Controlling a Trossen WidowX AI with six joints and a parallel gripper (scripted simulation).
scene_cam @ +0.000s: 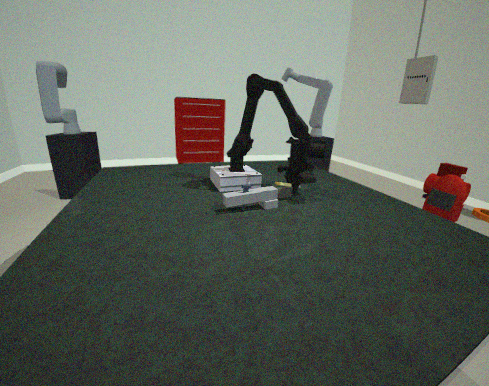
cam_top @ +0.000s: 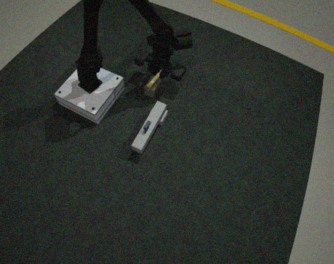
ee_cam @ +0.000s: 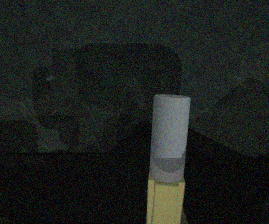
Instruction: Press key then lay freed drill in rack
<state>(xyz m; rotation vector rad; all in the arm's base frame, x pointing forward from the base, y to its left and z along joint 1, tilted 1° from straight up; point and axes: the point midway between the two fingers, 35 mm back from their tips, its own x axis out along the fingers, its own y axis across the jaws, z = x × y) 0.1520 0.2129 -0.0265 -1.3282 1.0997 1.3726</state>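
The drill lies 10 mm ahead of my gripper tip, 40 mm to the right of it and 40 mm above it. Also, from my gripper tip: grey housing 110 mm ahead, 200 mm to the right, 30 mm above; key 120 mm ahead, 230 mm to the right, 50 mm above; rack 10 mm ahead, 50 mm to the right, 10 mm above.
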